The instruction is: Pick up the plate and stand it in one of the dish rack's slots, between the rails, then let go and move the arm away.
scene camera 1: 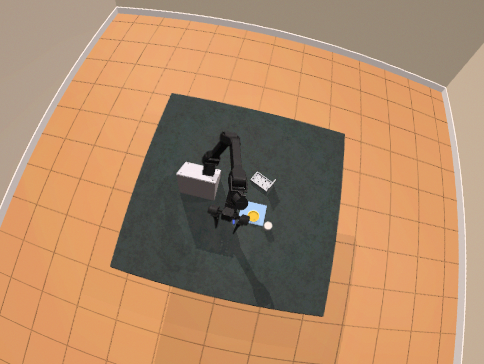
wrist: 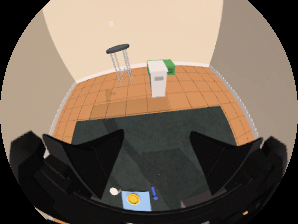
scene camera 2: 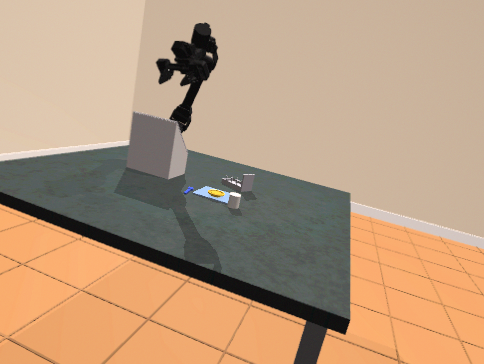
Labels:
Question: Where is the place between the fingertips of my gripper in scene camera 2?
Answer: At 169,84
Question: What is my gripper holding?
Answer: Nothing.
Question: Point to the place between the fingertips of my gripper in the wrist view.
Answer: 158,134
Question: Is my gripper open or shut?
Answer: Open.

